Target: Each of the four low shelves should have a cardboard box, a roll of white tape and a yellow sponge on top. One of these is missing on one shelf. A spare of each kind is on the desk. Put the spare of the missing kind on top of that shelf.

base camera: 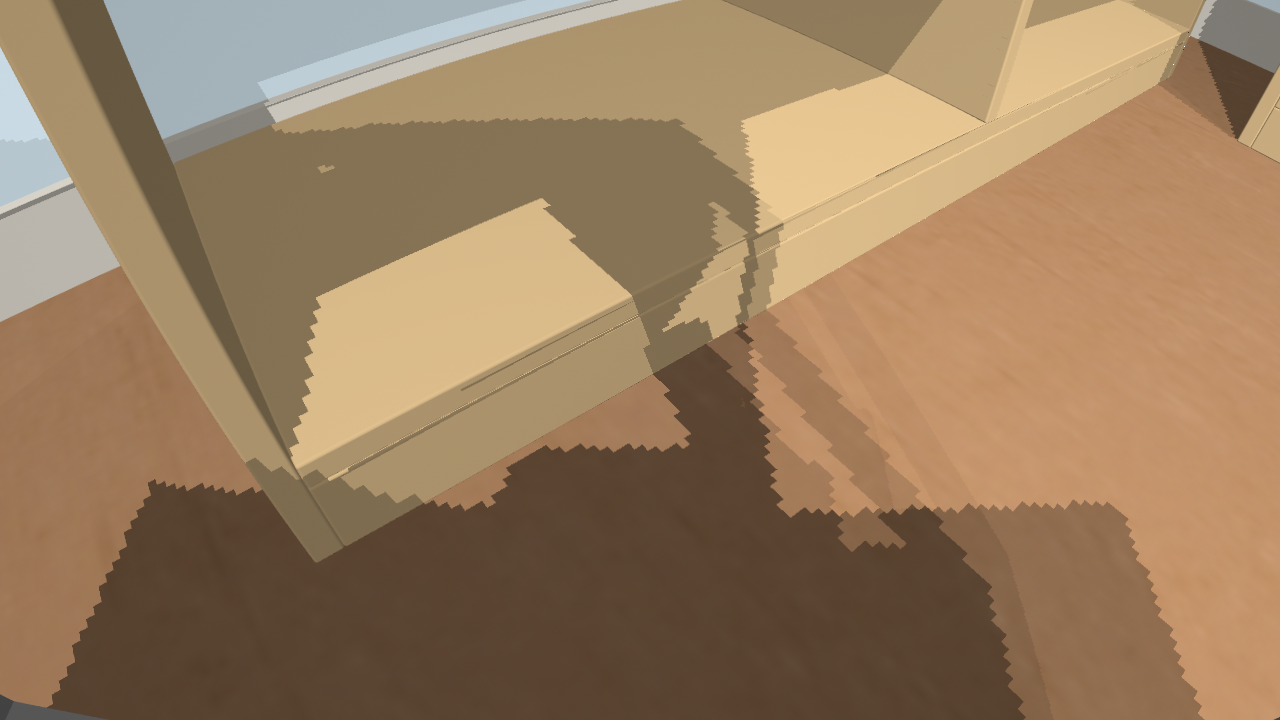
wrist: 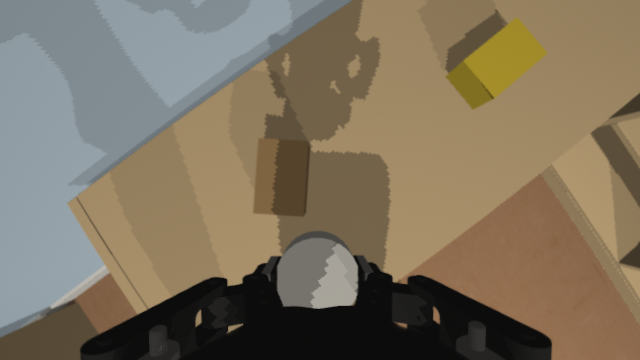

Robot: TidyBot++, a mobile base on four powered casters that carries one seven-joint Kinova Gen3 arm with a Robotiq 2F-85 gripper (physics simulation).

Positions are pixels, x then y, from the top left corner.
Labels:
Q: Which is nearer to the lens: the white tape roll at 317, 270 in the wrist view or the cardboard box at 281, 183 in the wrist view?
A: The white tape roll.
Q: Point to a yellow sponge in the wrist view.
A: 487, 72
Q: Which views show my gripper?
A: The wrist view only.

